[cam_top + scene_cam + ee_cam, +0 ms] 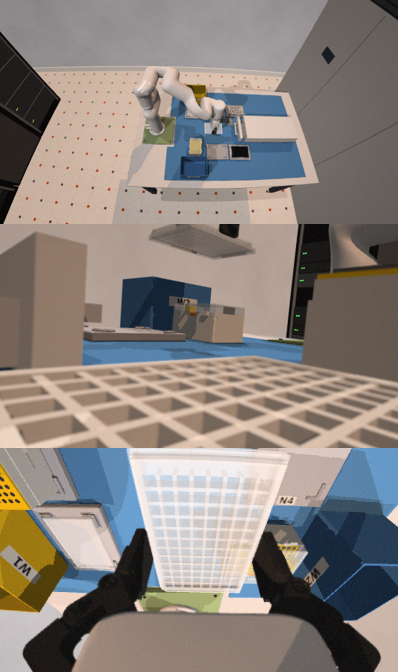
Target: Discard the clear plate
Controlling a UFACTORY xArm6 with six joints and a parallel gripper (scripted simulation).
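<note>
My gripper is now 38 cm to the right of the yellow waste bin W1, 12 cm past it and 12 cm above it. Round my hand: grey work nest N4: 15 cm below, 13 cm to the right, 4 cm ahead; then clear plate: 1 cm below; then black plate: 21 cm ahead, 14 cm below, 13 cm to the right.
</note>
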